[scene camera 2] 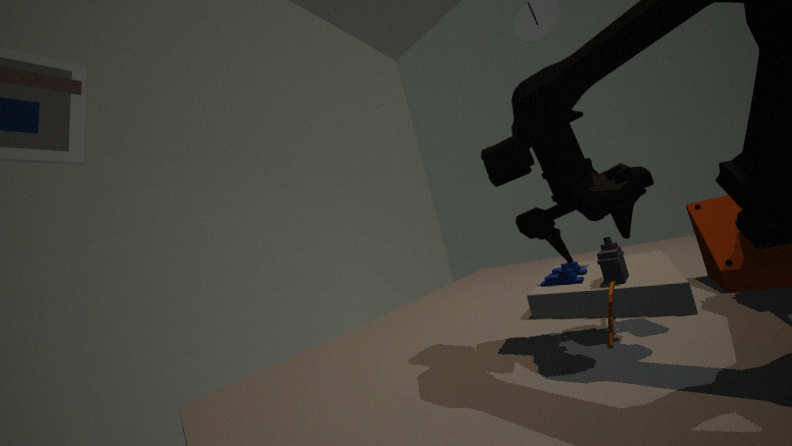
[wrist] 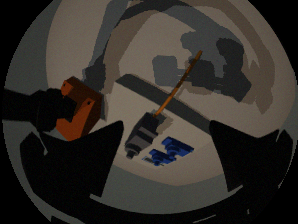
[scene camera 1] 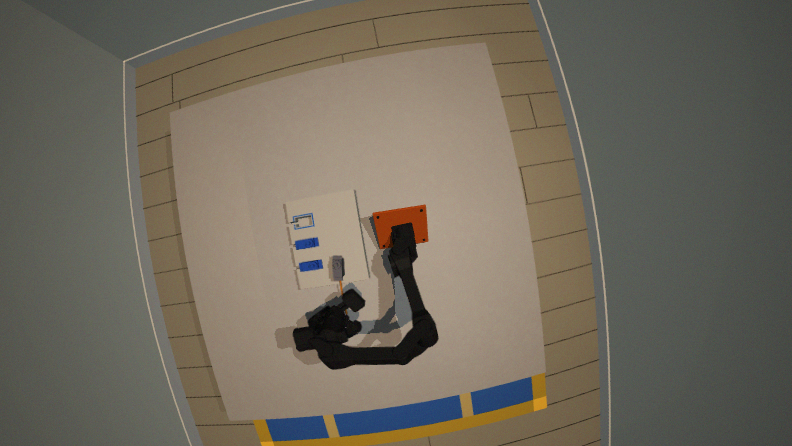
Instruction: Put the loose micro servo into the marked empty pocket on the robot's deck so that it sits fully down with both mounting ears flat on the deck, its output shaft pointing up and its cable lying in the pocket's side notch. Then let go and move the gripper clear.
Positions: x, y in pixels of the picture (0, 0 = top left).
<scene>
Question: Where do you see a deck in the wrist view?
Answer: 131, 98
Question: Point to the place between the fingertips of the gripper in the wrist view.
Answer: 168, 125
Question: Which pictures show the gripper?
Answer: Scene camera 2, the wrist view and scene camera 1: all of them.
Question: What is the gripper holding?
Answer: Nothing.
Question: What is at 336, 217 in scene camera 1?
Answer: A deck.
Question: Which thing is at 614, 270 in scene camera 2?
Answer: A micro servo.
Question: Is the gripper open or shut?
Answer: Open.
</scene>
